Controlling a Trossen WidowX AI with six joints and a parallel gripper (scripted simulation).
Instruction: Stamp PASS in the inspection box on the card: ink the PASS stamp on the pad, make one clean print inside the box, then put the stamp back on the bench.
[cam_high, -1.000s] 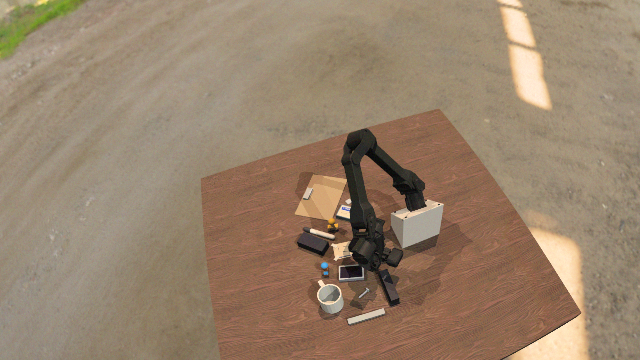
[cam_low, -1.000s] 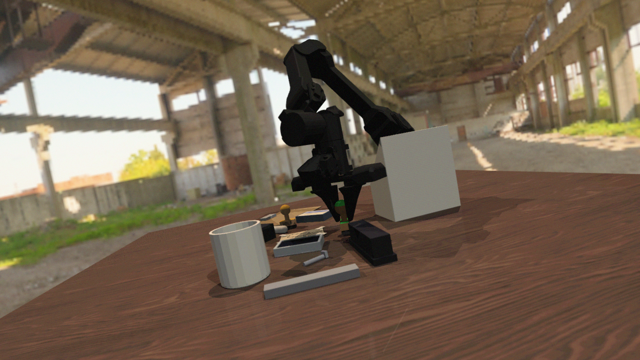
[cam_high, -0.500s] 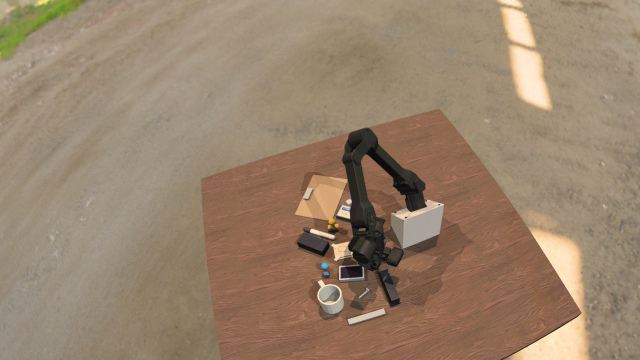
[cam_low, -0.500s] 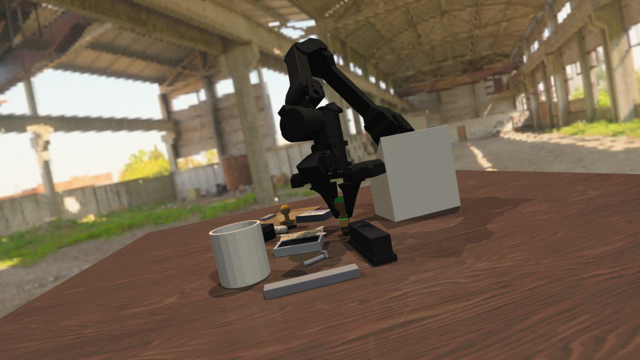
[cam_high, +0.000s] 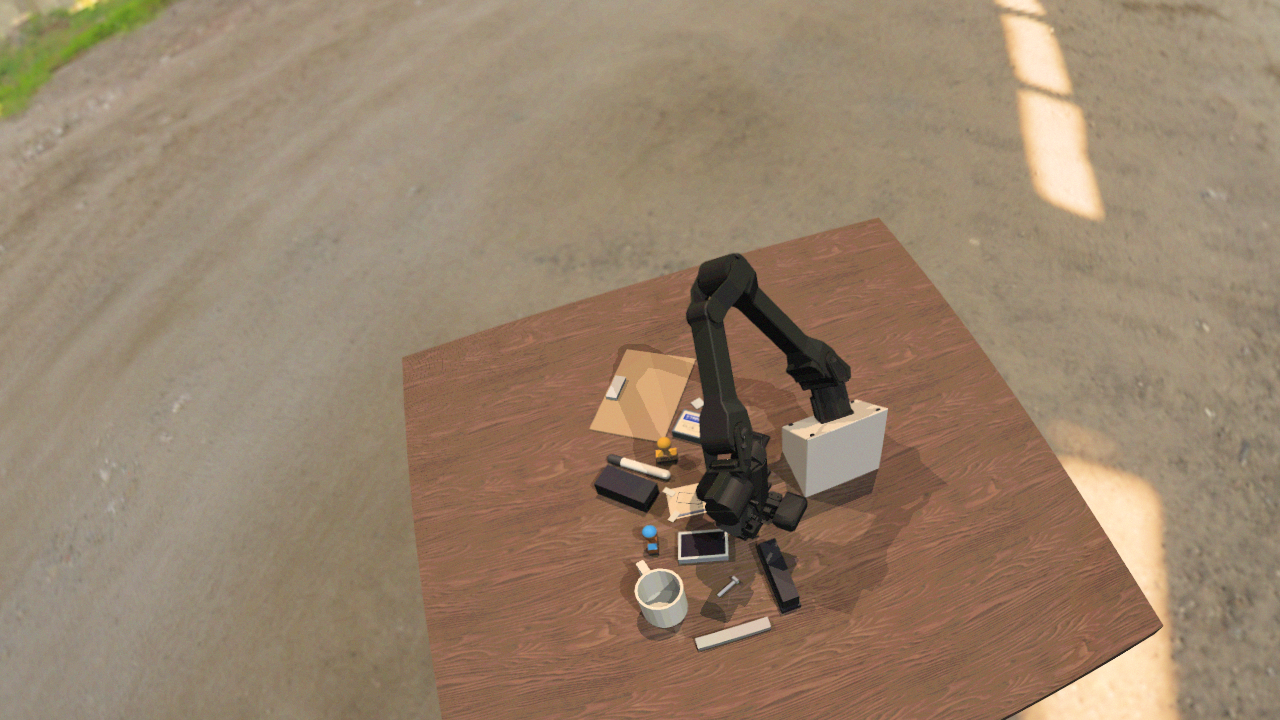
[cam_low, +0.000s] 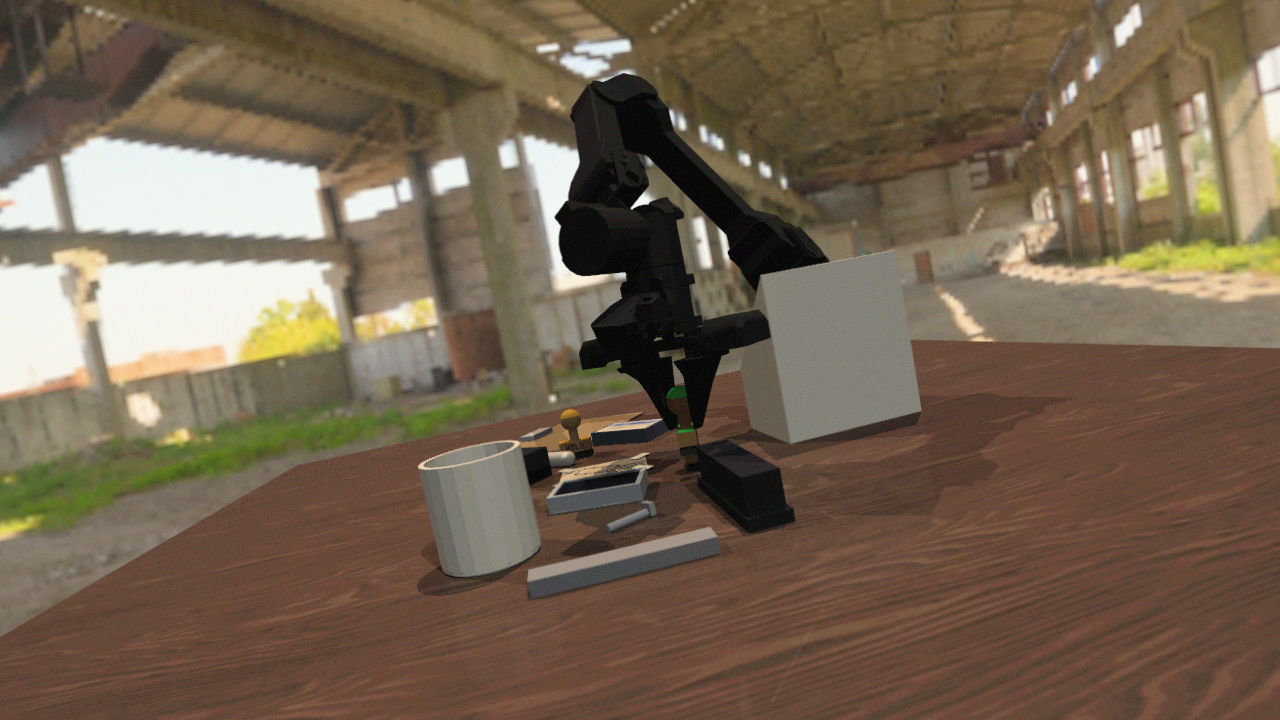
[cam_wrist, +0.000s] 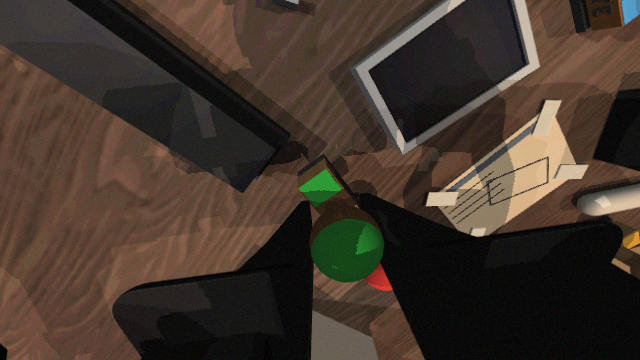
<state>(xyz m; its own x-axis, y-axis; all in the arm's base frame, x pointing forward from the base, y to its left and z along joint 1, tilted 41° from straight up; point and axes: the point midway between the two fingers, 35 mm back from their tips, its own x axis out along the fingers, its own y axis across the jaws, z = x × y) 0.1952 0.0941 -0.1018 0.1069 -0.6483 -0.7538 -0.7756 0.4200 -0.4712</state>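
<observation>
My gripper tip is now 50 mm to the left of the red-knobbed stamp, 30 mm above it and 10 mm past it. Also, from my gripper tip: ink pad: 90 mm ahead, 50 mm below; long black block: 100 mm to the left, 40 mm below, 20 mm behind; green-knobbed stamp: right at my gripper tip.
</observation>
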